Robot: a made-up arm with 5 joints. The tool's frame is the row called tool. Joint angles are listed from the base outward.
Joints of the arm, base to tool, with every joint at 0 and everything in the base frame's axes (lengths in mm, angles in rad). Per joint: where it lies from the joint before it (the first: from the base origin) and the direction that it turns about. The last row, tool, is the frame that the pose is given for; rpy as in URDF.
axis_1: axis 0 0 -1 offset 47 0 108
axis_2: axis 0 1 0 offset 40 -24 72
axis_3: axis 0 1 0 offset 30 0 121
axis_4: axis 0 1 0 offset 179 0 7
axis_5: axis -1 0 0 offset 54 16 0
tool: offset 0 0 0 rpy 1.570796 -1.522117 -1.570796
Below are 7 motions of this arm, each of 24 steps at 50 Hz.
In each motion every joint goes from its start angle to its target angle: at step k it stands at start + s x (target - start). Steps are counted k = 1, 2, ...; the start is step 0. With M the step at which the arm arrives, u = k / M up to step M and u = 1 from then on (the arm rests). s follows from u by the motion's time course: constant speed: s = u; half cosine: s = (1 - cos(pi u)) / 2; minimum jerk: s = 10 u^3 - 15 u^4 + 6 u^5.
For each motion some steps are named. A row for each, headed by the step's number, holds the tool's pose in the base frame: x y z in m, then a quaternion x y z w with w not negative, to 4 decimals.
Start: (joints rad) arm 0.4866 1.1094 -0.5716 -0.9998 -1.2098
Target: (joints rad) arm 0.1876 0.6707 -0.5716 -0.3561 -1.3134
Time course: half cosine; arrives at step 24
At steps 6, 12, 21, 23, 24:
6: 0.3790 -0.1663 0.1620 0.3399 -0.7706 -0.4080 0.3525
12: 0.3989 -0.1318 0.2024 0.3844 -0.7267 -0.4177 0.3868
21: 0.4088 -0.0811 0.2549 0.4350 -0.6646 -0.4267 0.4325
23: 0.4088 -0.0773 0.2587 0.4383 -0.6598 -0.4272 0.4359
24: 0.4088 -0.0768 0.2591 0.4388 -0.6592 -0.4272 0.4363

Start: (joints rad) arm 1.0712 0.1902 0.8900 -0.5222 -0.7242
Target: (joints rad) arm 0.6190 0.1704 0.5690 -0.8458 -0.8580
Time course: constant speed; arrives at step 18
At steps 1, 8, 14, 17, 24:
1: 0.1565 -0.2052 0.1135 -0.0664 -0.4967 -0.6849 0.5289
8: 0.2061 -0.2011 0.1404 -0.0115 -0.6083 -0.5969 0.5230
14: 0.2466 -0.1855 0.1662 0.0545 -0.6902 -0.5167 0.5036
17: 0.2652 -0.1738 0.1798 0.0930 -0.7253 -0.4757 0.4889
24: 0.2710 -0.1694 0.1844 0.1066 -0.7360 -0.4619 0.4832

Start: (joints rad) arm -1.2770 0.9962 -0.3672 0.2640 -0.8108
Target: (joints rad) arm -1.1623 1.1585 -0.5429 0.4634 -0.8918
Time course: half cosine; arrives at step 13
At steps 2, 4, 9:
2: 0.1554 0.3230 0.0775 0.2868 -0.1580 0.1906 0.9254
4: 0.1612 0.3209 0.0738 0.2741 -0.1520 0.1771 0.9329
9: 0.1815 0.3117 0.0607 0.2287 -0.1296 0.1270 0.9564

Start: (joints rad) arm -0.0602 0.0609 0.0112 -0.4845 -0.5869
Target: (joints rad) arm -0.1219 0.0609 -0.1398 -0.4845 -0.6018
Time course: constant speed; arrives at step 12
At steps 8, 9, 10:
8: 0.3493 0.0227 0.3376 0.3150 -0.8039 -0.1356 0.4860
9: 0.3487 0.0242 0.3404 0.3187 -0.8058 -0.1332 0.4810
10: 0.3481 0.0257 0.3432 0.3224 -0.8077 -0.1308 0.4760

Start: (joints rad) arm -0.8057 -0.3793 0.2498 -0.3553 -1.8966
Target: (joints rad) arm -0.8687 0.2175 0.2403 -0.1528 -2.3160
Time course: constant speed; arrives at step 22
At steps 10, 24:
10: 0.2468 0.2085 0.2927 0.7474 -0.0642 -0.4006 0.5261
24: 0.2537 0.2320 0.2026 0.5909 0.0271 -0.5484 0.5911

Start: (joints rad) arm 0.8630 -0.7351 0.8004 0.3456 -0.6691
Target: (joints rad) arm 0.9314 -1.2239 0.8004 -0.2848 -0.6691
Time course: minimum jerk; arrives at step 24
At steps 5, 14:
5: 0.1753 -0.1636 0.2710 -0.0432 -0.5762 -0.5813 0.5729
14: 0.1468 -0.1407 0.3346 -0.0769 -0.8072 -0.4250 0.4024

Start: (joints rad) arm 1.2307 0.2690 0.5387 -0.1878 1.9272
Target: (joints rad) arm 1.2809 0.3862 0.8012 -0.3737 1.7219
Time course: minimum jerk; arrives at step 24
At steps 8, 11, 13, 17, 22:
8: 0.1251 -0.2532 0.1196 -0.4393 -0.0143 0.2629 0.8589
11: 0.1193 -0.2445 0.1072 -0.4205 -0.0206 0.2419 0.8742
13: 0.1150 -0.2376 0.0986 -0.4065 -0.0248 0.2260 0.8849
17: 0.1075 -0.2247 0.0851 -0.3820 -0.0314 0.1976 0.9023
22: 0.1035 -0.2171 0.0784 -0.3684 -0.0345 0.1817 0.9111

